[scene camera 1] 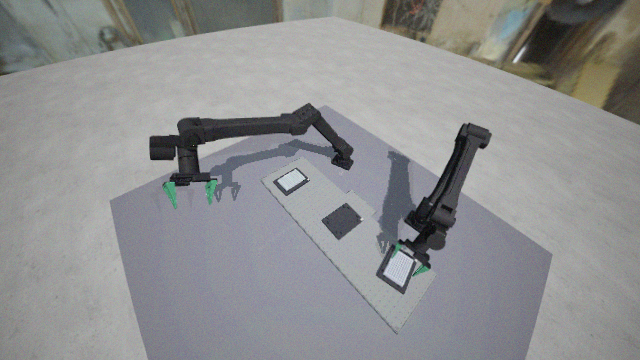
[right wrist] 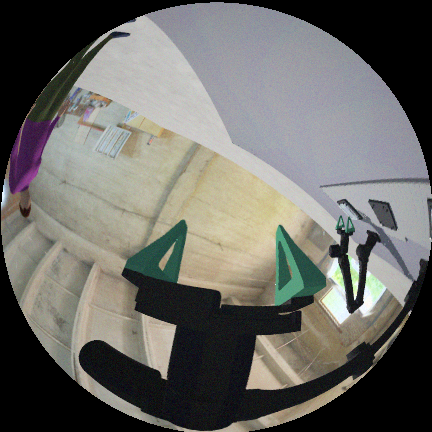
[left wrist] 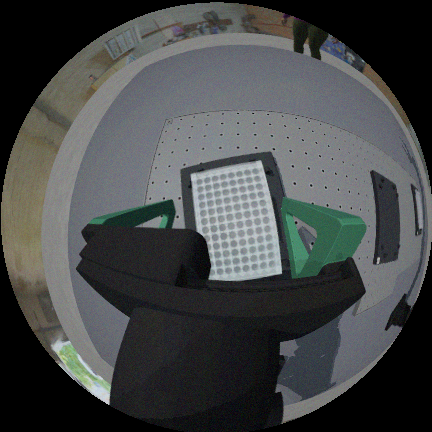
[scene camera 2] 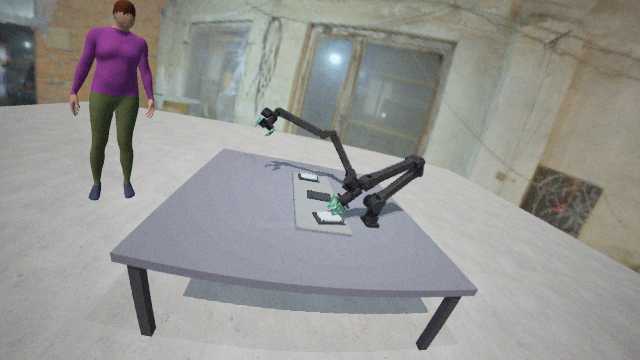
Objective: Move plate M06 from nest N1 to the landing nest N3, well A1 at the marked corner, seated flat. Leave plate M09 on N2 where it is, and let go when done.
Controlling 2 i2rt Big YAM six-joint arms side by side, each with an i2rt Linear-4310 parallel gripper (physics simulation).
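Note:
A white well plate [scene camera 1: 398, 273] [scene camera 2: 329, 217] [left wrist: 237, 235] sits in a dark nest at the lower right end of the board in scene camera 1. A second white plate [scene camera 1: 292, 180] [scene camera 2: 308, 177] sits in a nest at the upper left end. The middle nest [scene camera 1: 342, 220] [scene camera 2: 318, 195] [left wrist: 386, 220] is empty. Plate names, nest names and well A1 are unreadable. My left gripper [scene camera 1: 404, 264] [scene camera 2: 336, 205] [left wrist: 226, 204] is open, its fingers apart on two sides of the first plate; contact cannot be told. My right gripper [scene camera 1: 192, 205] [scene camera 2: 263, 129] [right wrist: 230, 225] is open and empty, high above the table.
The perforated light board [scene camera 1: 400, 311] [scene camera 2: 303, 220] [left wrist: 320, 145] carries all three nests and lies on the grey-blue table [scene camera 1: 215, 280] [scene camera 2: 215, 230]. The right arm's base [scene camera 1: 342, 161] stands beside the board's upper part. A person [scene camera 2: 114, 65] stands behind the table at the left in scene camera 2.

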